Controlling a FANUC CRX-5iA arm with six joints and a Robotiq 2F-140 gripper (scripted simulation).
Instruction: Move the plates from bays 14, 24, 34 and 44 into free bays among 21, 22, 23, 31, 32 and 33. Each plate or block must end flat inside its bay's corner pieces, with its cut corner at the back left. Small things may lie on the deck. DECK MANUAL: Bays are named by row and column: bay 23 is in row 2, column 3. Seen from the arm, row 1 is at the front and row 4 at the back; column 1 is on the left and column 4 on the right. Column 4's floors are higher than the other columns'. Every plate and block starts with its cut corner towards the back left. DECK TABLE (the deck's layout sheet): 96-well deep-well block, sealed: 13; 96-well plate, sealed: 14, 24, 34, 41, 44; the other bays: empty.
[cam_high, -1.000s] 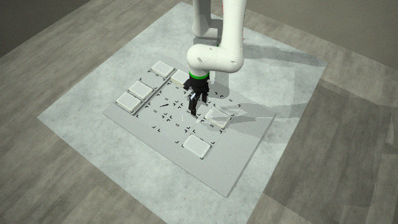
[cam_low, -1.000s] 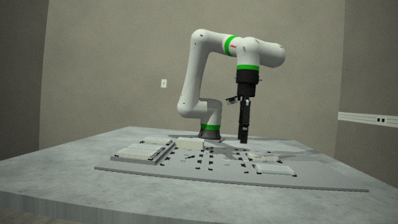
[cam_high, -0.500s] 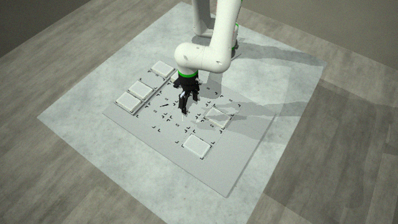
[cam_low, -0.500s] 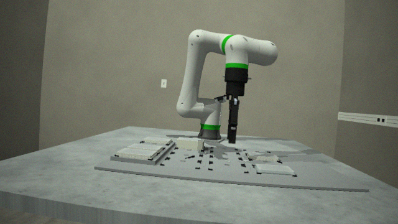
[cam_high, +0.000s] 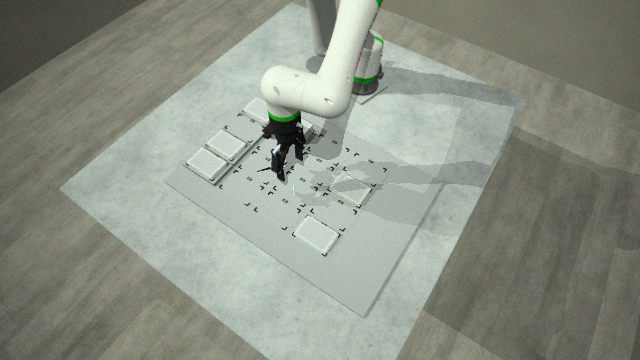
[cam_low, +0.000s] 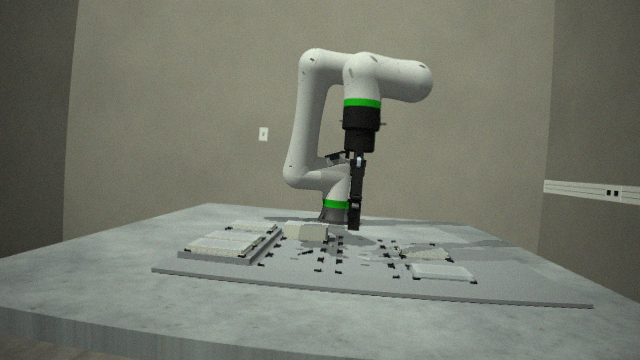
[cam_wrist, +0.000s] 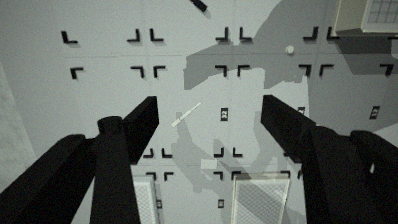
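My gripper is now 20 mm short of the thin black stick, 110 mm to the left of it and 90 mm above it. Round my hand: sealed deep-well block 190 mm behind, 130 mm to the right, 80 mm below; then plate 130 mm ahead, 200 mm to the left, 90 mm below; then white tip 30 mm ahead, 30 mm to the left, 90 mm below.
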